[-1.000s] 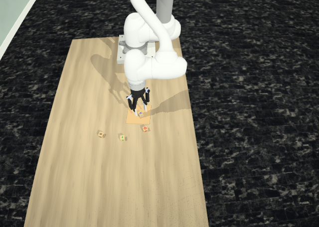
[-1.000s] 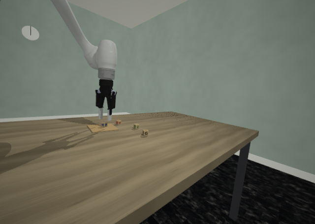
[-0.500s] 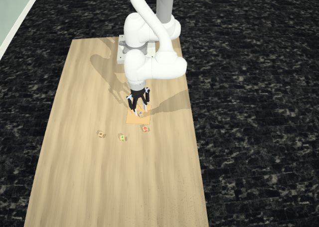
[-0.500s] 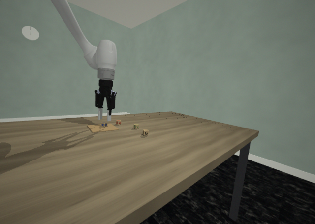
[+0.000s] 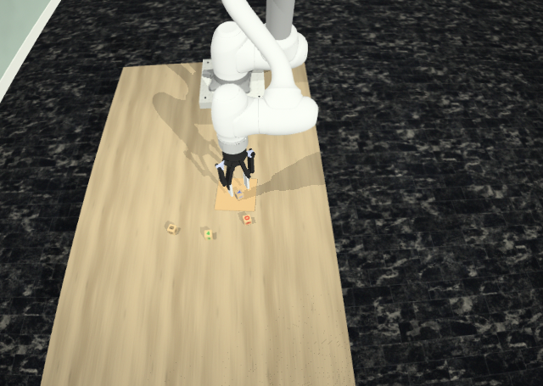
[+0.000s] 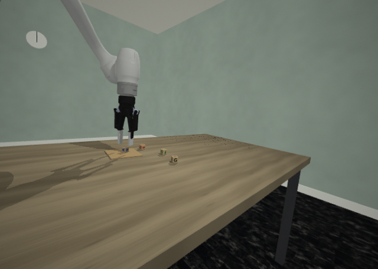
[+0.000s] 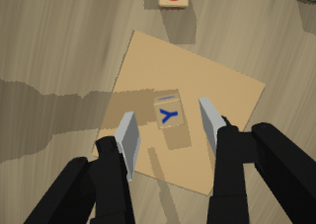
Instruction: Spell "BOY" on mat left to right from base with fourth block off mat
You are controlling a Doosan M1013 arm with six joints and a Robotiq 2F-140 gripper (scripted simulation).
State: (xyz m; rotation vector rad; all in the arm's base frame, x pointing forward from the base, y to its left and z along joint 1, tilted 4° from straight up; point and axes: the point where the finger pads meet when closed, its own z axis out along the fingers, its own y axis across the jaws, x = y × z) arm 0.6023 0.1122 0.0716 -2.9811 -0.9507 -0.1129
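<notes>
Now: hand 70 mm above the tan square mat, 10 mm to the left of it and 10 mm past it.
</notes>
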